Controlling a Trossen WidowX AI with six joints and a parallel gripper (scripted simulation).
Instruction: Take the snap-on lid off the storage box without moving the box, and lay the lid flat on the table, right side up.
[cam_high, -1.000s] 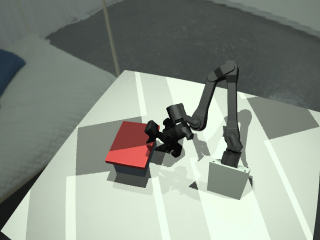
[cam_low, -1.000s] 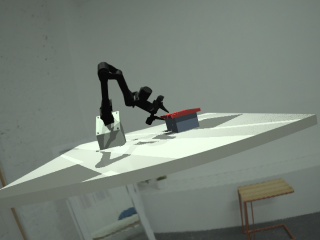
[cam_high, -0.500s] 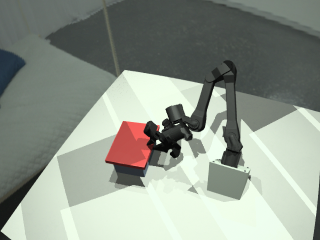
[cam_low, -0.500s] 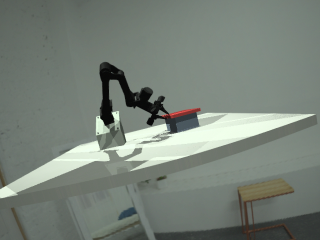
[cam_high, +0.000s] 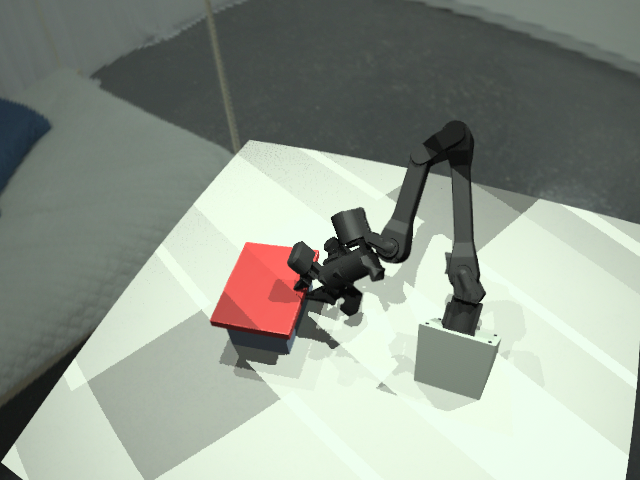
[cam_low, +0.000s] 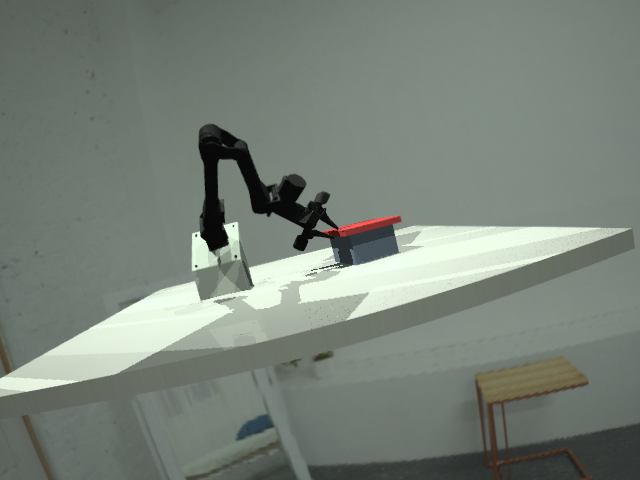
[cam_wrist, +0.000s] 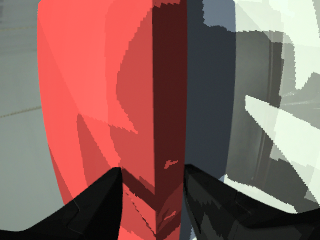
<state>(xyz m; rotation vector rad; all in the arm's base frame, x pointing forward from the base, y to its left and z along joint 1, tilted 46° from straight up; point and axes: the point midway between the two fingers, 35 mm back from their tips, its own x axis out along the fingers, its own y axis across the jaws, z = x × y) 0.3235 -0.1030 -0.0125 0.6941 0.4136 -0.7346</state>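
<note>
My gripper tip is now 8 cm short of the red lid and 1 cm to the right of it. Round my gripper tip: storage box: 7 cm ahead, 4 cm below, 1 cm to the left.
</note>
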